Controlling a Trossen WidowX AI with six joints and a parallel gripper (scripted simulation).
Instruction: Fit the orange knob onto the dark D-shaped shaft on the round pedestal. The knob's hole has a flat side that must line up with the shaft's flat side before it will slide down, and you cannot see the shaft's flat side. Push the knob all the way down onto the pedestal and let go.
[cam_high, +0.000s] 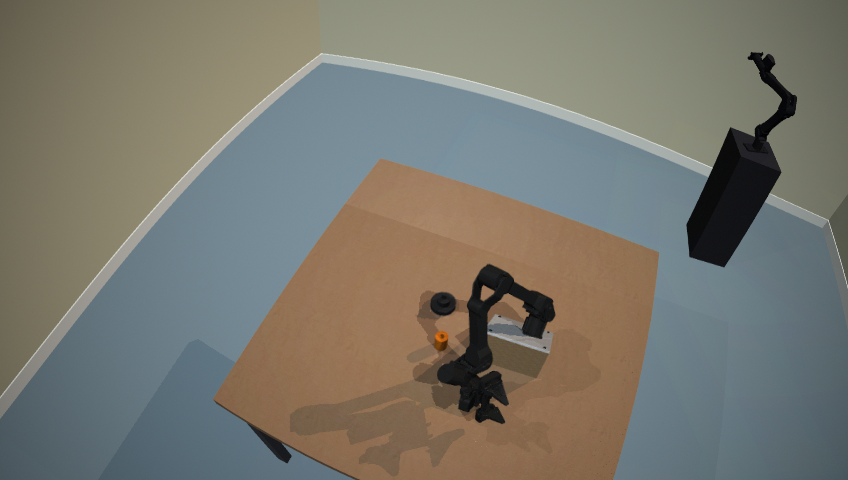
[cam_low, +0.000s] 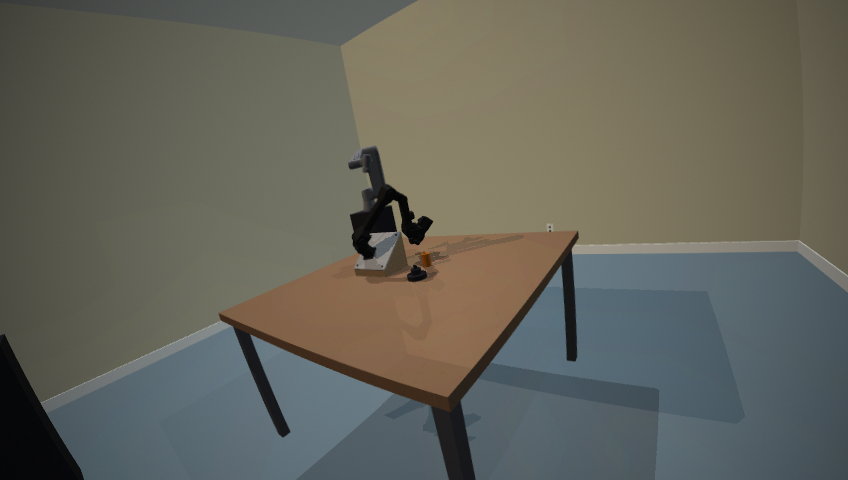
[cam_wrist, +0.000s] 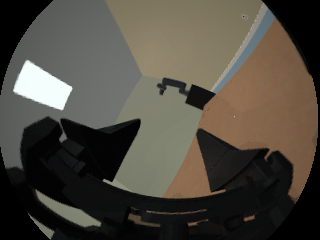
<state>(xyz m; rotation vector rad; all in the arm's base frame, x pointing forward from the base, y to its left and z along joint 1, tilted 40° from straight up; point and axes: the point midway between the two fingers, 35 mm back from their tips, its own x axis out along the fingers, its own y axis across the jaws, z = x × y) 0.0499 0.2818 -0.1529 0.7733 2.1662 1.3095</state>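
The orange knob is 26 cm ahead of my gripper tip, 27 cm to the right of it and 14 cm below it. The rest, counted from my gripper tip: round pedestal (29 cm ahead, 42 cm to the right, 14 cm below).
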